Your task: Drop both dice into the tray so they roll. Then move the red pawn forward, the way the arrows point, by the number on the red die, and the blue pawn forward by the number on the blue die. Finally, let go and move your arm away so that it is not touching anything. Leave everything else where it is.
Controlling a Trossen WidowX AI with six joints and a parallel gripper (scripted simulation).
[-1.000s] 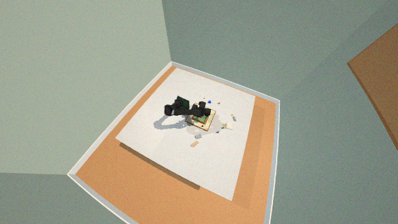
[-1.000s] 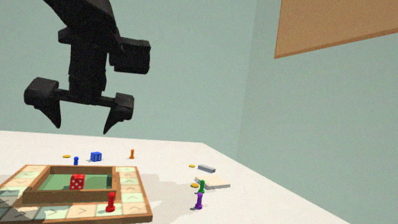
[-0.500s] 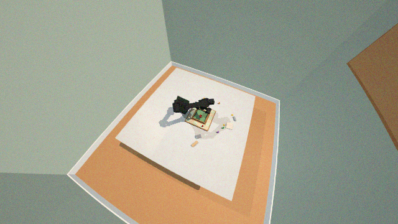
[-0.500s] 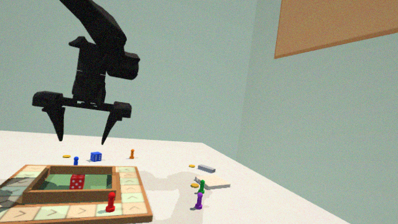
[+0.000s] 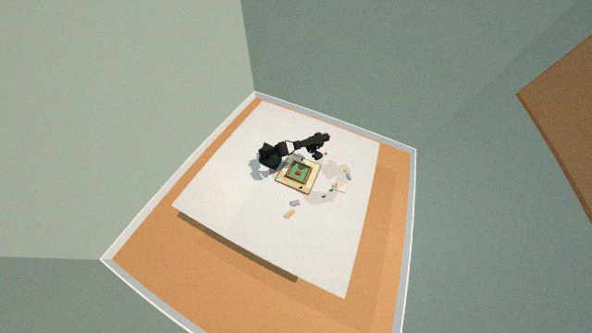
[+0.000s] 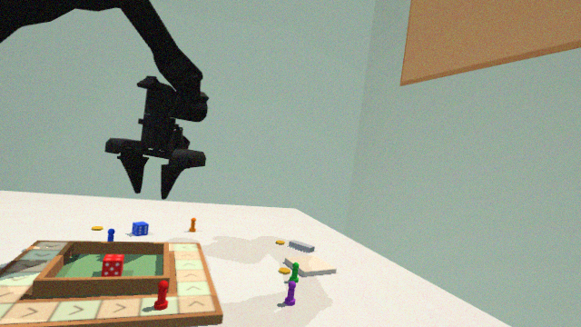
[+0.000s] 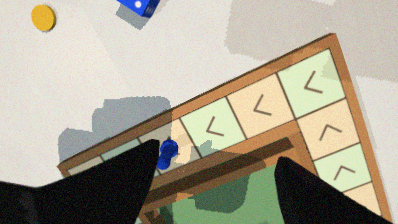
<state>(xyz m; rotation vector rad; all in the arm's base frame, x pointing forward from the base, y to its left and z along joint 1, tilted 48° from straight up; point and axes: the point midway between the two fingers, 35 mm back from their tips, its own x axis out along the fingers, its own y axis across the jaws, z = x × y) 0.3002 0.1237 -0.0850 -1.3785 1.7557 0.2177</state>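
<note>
My gripper tip is now 25 cm to the left of the red pawn, 8 cm above it and 5 cm short of it. From my gripper tip the other things lie so: green pawn (26 cm ahead, 15 cm to the right, 9 cm below); then orange pawn (15 cm to the left, 9 cm below, 9 cm ahead); then blue pawn (8 cm below, 6 cm behind, 2 cm to the right).
</note>
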